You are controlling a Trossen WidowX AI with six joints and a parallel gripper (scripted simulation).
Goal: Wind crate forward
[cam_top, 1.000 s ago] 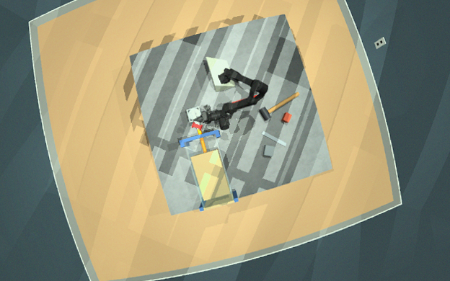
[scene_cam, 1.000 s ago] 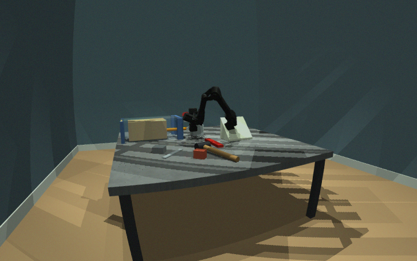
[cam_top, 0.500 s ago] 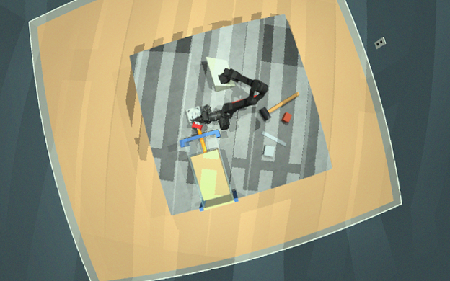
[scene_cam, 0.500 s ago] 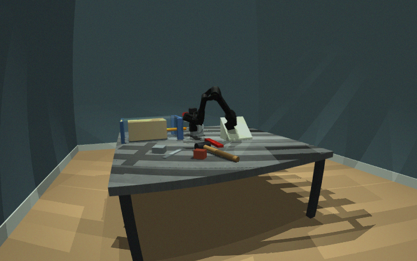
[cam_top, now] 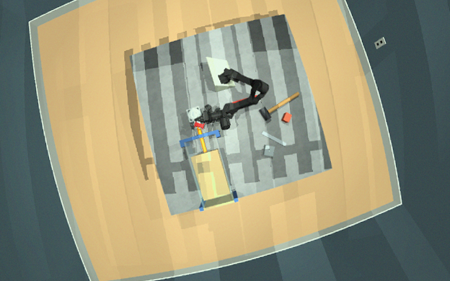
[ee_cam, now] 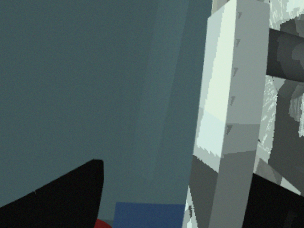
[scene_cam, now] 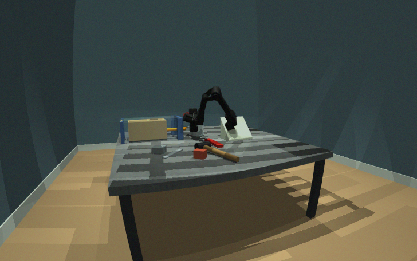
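My gripper tip is now 10 mm short of the winch handle, 20 mm to the right of it and 10 mm above it. Also, from my gripper tip: clear-panelled cubby: 350 mm ahead, 40 mm to the right, 20 mm below; grey winch: 60 mm behind, 100 mm below; red spool-shaped handle grip: 50 mm ahead, 20 mm to the left, 20 mm above.
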